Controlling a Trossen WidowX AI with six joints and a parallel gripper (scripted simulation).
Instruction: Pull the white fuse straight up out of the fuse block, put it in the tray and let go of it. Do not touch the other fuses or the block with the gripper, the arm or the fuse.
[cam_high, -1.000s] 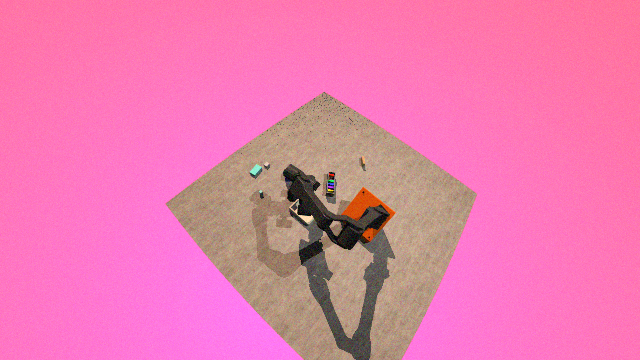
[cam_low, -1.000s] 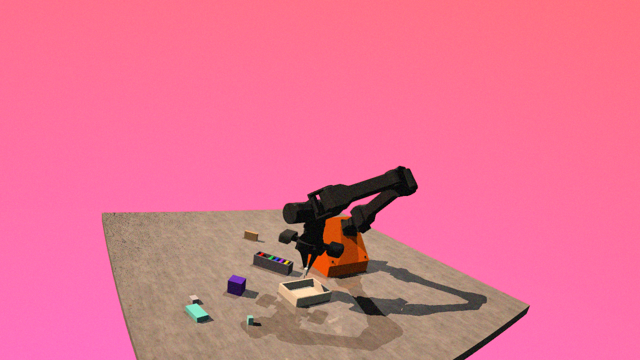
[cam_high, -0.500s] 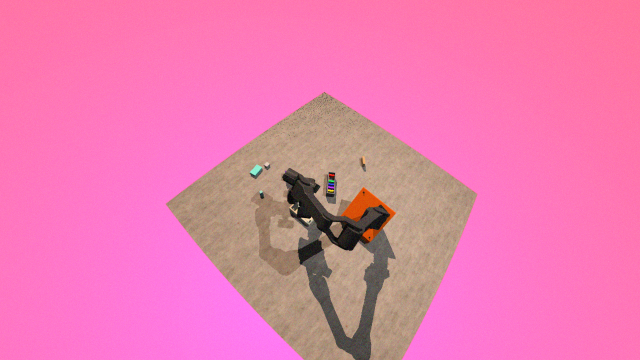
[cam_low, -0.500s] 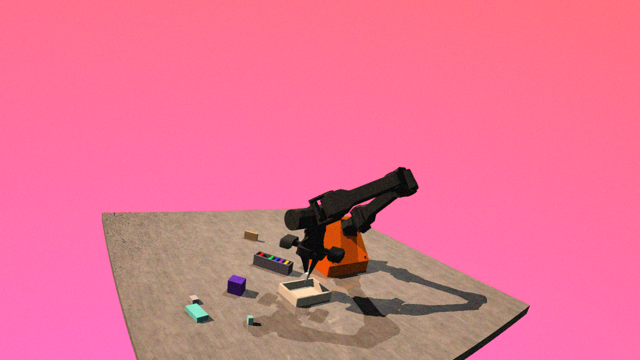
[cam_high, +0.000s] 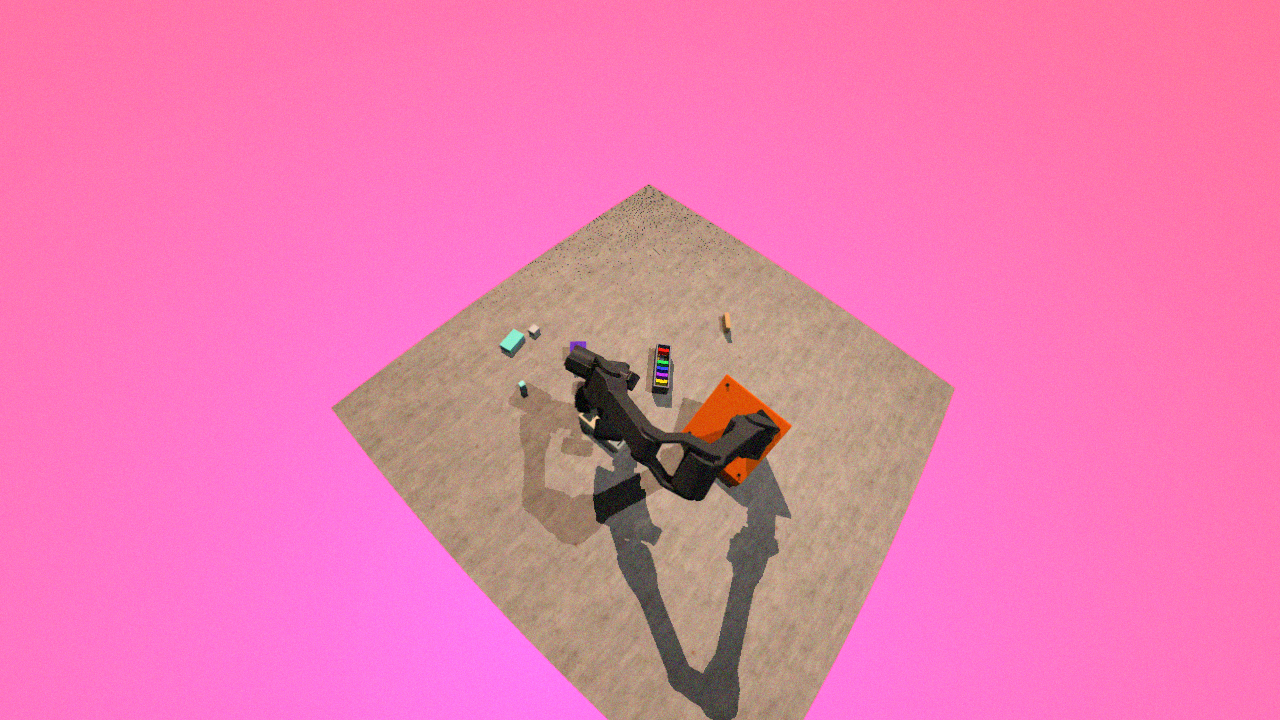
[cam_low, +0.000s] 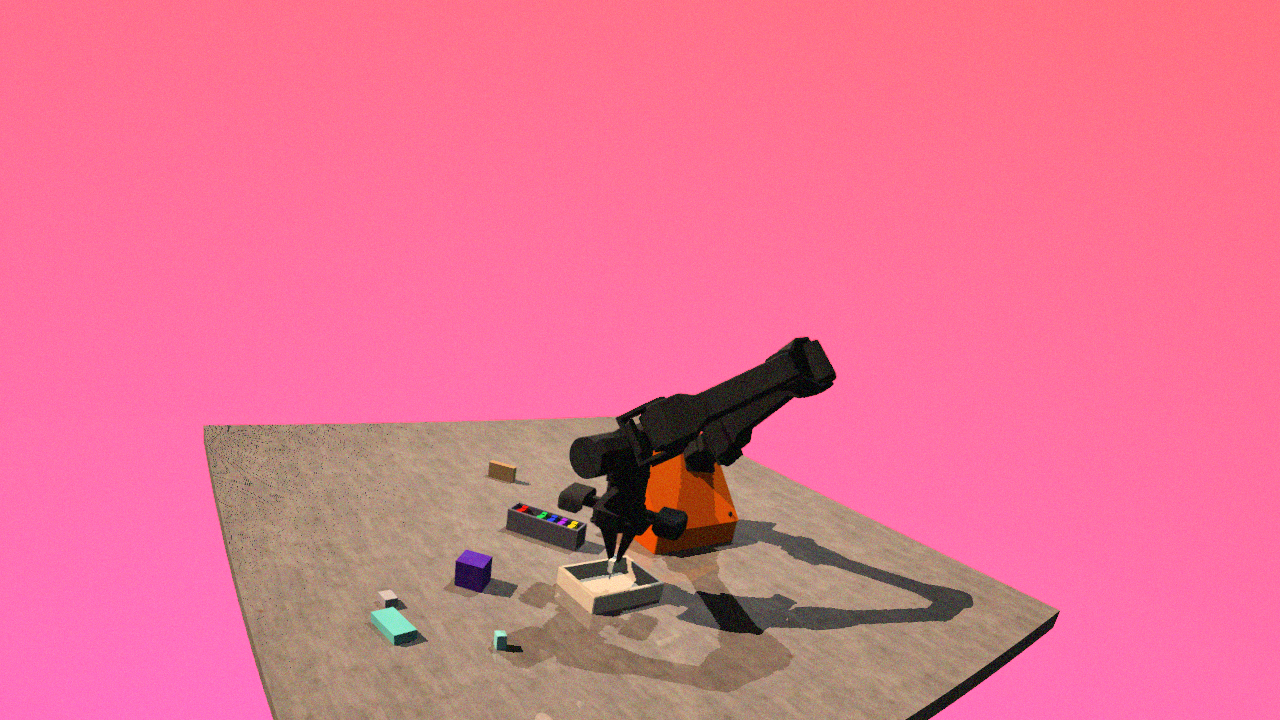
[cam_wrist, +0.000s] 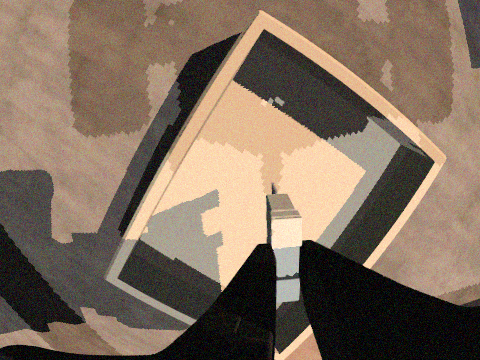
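My gripper tip is now 10 mm above the white fuse. The rest, counted from my gripper tip: purple cube (210 mm ahead, 60 mm to the right, 40 mm below); red fuse (240 mm to the right, 60 mm ahead, 30 mm below); beige tray (60 mm below).
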